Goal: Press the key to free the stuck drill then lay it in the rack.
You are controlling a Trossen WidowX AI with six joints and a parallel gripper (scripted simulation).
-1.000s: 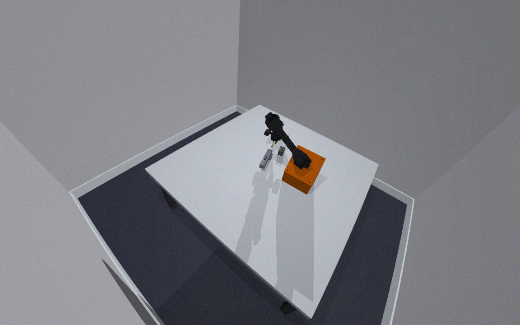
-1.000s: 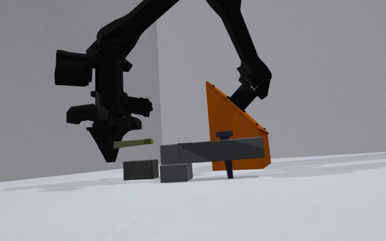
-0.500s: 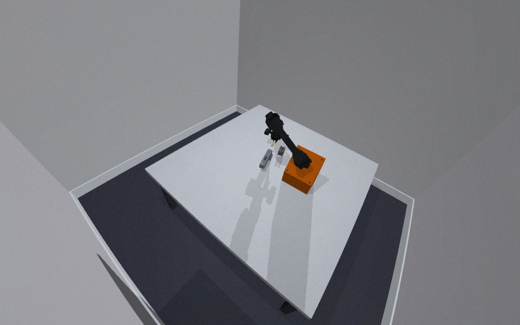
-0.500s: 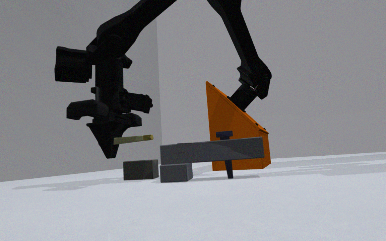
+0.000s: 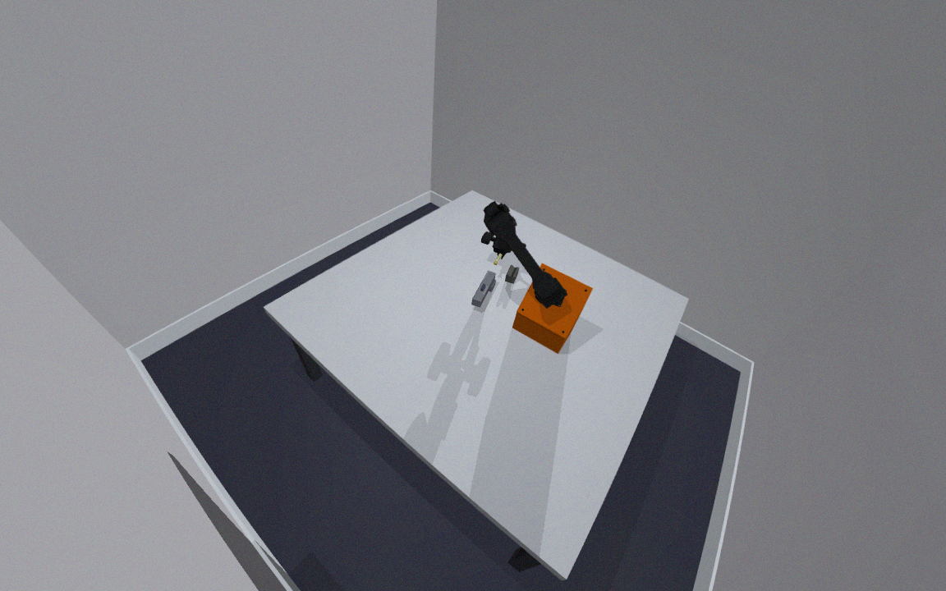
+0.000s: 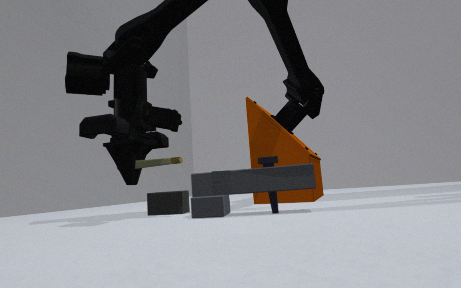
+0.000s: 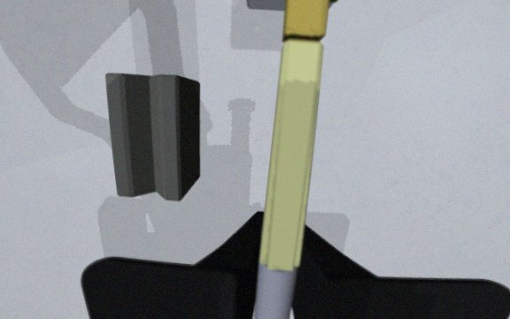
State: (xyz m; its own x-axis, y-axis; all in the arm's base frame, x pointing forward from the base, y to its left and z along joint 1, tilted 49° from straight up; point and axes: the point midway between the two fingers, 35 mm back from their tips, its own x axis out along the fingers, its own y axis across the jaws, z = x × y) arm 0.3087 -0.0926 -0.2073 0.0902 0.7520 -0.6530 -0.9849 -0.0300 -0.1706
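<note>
Right now my gripper tip is 10 mm past the drill, 40 mm to the right of it and 30 mm below it. Round my gripper tip: grey housing (30 mm behind, 200 mm to the left, 20 mm below); dark t-shaped key (30 mm behind, 230 mm to the left); dark v-notched rack (80 mm behind, 20 mm to the left, 40 mm below).
</note>
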